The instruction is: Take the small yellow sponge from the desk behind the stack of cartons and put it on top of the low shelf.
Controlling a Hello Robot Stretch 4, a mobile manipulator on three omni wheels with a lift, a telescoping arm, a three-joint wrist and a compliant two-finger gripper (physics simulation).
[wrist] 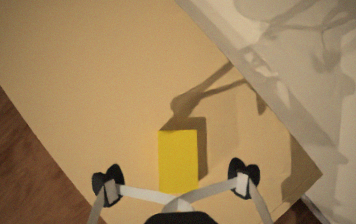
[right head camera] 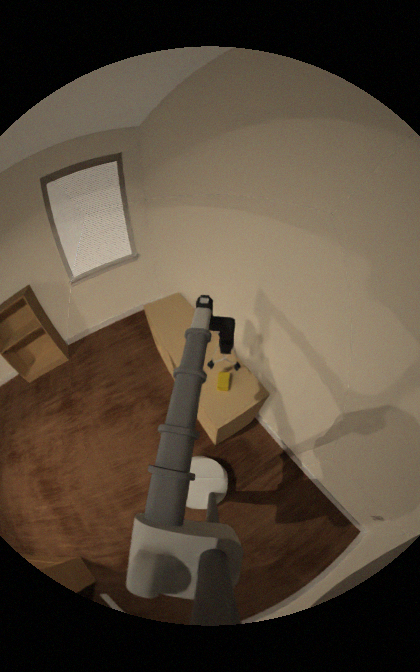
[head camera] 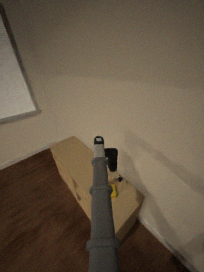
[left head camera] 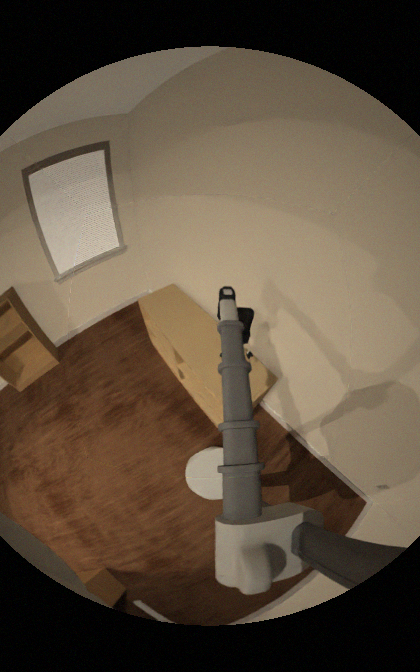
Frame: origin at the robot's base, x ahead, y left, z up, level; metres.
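Seen in the pictures: gripper, fingertip midpoint: [wrist: 176, 175] [head camera: 111, 181].
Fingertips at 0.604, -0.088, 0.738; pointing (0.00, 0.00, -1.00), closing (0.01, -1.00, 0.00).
A point is followed by its place in that frame, as x, y, z.
The small yellow sponge [head camera: 113, 190] @(0.592, -0.107, 0.627) [right head camera: 223, 381] [wrist: 178, 161] @(0.601, -0.092, 0.628) rests on top of the long, low wooden shelf [head camera: 75, 160] @(0.992, 0.275, 0.583) [left head camera: 185, 330] [right head camera: 167, 320] [wrist: 90, 75] @(0.756, 0.063, 0.582), near its right end. In the left head view the arm hides the sponge. My gripper [right head camera: 224, 365] [wrist: 176, 175] @(0.604, -0.088, 0.738) is open and empty above the shelf top. In the wrist view its fingertips stand wide apart, one to each side of the sponge's near end and clear of it. The desk and the stack of cartons cannot be made out for certain.
A wall runs close along the low shelf's back edge. A wooden shelf unit [left head camera: 44, 336] [right head camera: 52, 325] stands at the far left under the window. A brown box-like object [left head camera: 105, 586] [right head camera: 70, 575] shows at the lower left. My white round base [left head camera: 204, 475] [right head camera: 207, 482] is on the floor.
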